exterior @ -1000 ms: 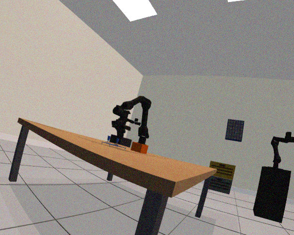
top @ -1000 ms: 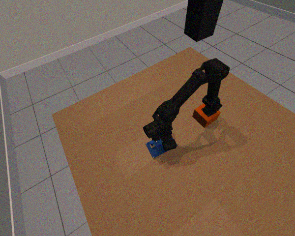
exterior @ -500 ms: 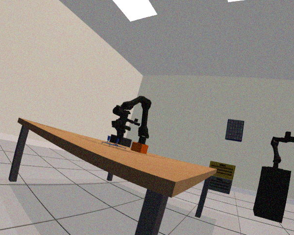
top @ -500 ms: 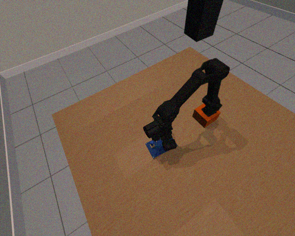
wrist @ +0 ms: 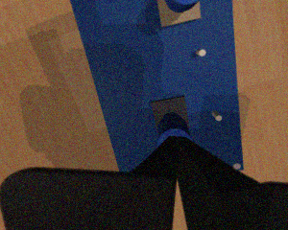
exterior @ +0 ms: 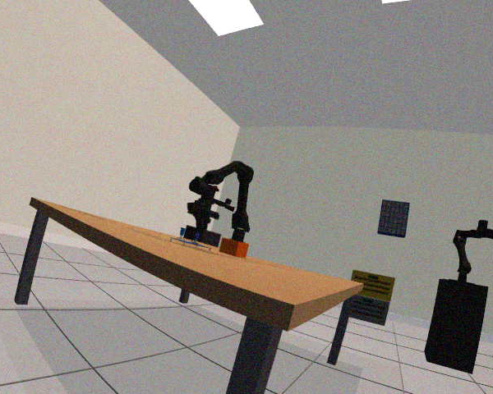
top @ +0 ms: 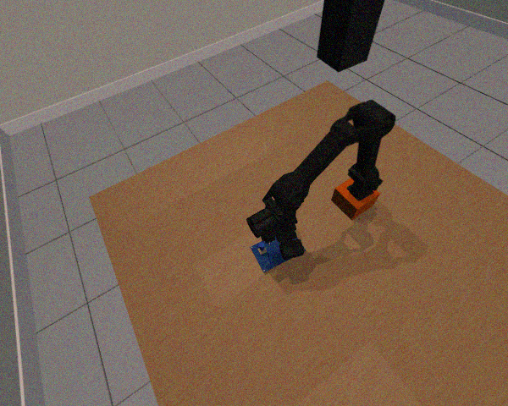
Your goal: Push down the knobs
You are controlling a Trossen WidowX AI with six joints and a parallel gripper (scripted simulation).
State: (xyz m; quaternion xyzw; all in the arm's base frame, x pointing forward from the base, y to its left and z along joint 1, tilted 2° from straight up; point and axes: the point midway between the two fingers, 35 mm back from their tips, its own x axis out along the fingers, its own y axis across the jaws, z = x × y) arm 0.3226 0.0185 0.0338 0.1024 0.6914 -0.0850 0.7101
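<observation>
Now: the blue knob 7 cm ahead of my gripper tip, 2 cm to the right of it and 1 cm below it.
</observation>
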